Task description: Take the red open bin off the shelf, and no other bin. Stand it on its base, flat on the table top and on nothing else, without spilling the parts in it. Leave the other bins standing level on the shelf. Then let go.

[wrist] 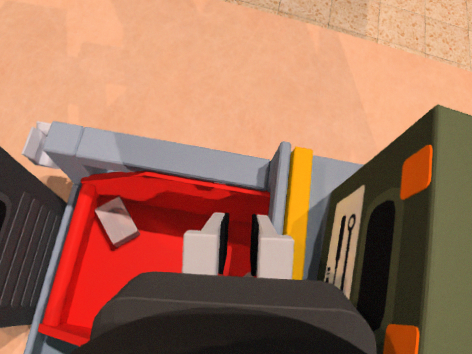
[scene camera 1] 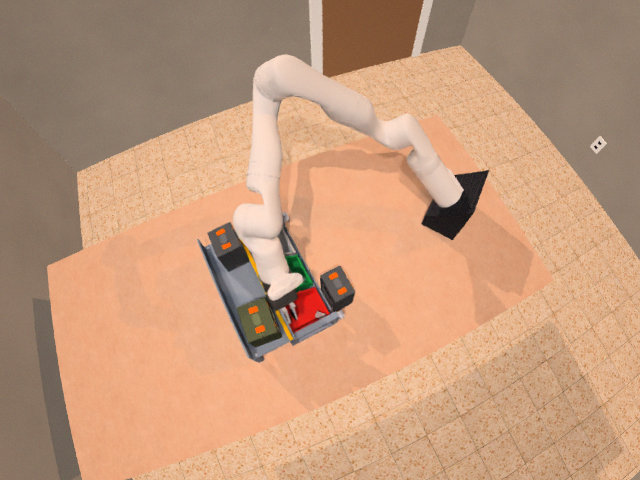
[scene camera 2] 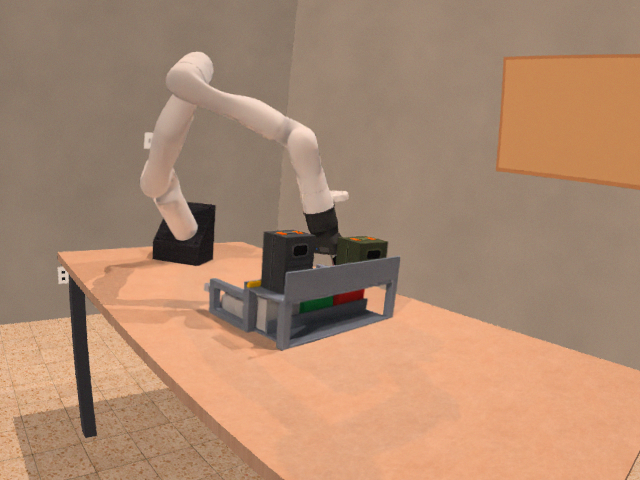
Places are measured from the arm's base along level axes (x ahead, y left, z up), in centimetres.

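Pixels of known places: gripper, fingertip midpoint: [wrist: 239, 234] [scene camera 1: 292, 319]; arm's base, origin of the base link: [scene camera 1: 449, 197] [scene camera 2: 185, 229].
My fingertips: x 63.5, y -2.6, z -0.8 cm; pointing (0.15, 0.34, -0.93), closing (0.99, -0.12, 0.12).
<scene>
For each thing: its top centre in the pictures, then the offset to it from my fingertips. "pt": a spot on its surface instead.
- red open bin, surface spot: [wrist: 150, 255] pt dx -5.5, dy +0.4, dz -9.5 cm
- grey block, middle of its top: [wrist: 115, 219] dx -7.8, dy +2.9, dz -8.0 cm
- green bin, surface spot: [scene camera 2: 316, 303] pt dx +3.0, dy -15.4, dz -5.6 cm
- pale grey bin, surface spot: [scene camera 2: 232, 304] pt dx -12.2, dy -27.9, dz -7.0 cm
- olive case, middle of its top: [scene camera 2: 363, 238] [scene camera 1: 256, 319] dx +7.6, dy -3.6, dz +9.5 cm
- yellow strip, surface spot: [wrist: 300, 200] pt dx +3.2, dy +1.5, dz +0.8 cm
The red open bin [scene camera 1: 310, 304] [scene camera 2: 348, 296] [wrist: 150, 255] sits in the lower front tier of the grey shelf [scene camera 1: 232, 289] [scene camera 2: 341, 279] [wrist: 175, 152], at its end. A grey block [wrist: 117, 222] lies in its front corner. My gripper [scene camera 1: 292, 315] [wrist: 239, 234] is partly open with nothing held. In the wrist view its fingers are over the rear part of the red bin, near the shelf's upright divider; their depth is hard to tell. The fingertips are mostly hidden in scene camera 2. The green bin [scene camera 1: 299, 271] [scene camera 2: 316, 303] stands beside the red one, and a pale grey bin [scene camera 2: 232, 304] is beyond it.
An olive case [scene camera 1: 258, 322] [scene camera 2: 361, 250] [wrist: 450, 225] and a dark case [scene camera 1: 227, 253] [scene camera 2: 279, 260] stand on the shelf's upper level. Another dark case [scene camera 1: 337, 289] [wrist: 25, 260] stands close before the bins. A yellow strip [wrist: 300, 200] runs along the divider.
</scene>
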